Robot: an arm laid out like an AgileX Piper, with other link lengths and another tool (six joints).
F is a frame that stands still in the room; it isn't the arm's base.
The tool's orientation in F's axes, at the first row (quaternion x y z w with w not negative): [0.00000 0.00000 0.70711 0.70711]
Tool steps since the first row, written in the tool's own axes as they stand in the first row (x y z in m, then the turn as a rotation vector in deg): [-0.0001 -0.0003 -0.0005 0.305 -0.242 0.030]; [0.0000 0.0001 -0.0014 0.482 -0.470 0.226]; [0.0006 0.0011 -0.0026 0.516 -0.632 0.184]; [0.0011 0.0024 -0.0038 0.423 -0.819 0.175]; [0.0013 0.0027 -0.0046 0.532 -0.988 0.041]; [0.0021 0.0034 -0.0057 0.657 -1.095 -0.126]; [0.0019 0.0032 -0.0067 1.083 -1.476 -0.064]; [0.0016 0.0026 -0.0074 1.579 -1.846 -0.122]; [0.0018 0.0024 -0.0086 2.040 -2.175 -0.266]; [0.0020 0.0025 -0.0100 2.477 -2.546 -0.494]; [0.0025 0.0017 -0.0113 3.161 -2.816 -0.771]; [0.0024 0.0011 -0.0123 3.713 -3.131 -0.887]
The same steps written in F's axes. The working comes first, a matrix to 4 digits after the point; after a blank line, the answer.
The tool's axes in the first row as the columns of a matrix, in F's axes (used below as rounded here):
[0.0000 -1.0000 0.0000]
[1.0000 0.0000 0.0000]
[0.0000 0.0000 1.0000]

[0.0003 -0.0001 -0.0005 0.242 0.305 0.030]; [-0.0001 0.0000 -0.0014 0.470 0.482 0.226]; [-0.0011 0.0006 -0.0026 0.632 0.516 0.184]; [-0.0024 0.0011 -0.0038 0.819 0.423 0.175]; [-0.0027 0.0013 -0.0046 0.988 0.532 0.041]; [-0.0034 0.0021 -0.0057 1.095 0.657 -0.126]; [-0.0032 0.0019 -0.0067 1.476 1.083 -0.064]; [-0.0026 0.0016 -0.0074 1.846 1.579 -0.122]; [-0.0024 0.0018 -0.0086 2.175 2.040 -0.266]; [-0.0025 0.0020 -0.0100 2.546 2.477 -0.494]; [-0.0017 0.0025 -0.0113 2.816 3.161 -0.771]; [-0.0011 0.0024 -0.0123 3.131 3.713 -0.887]
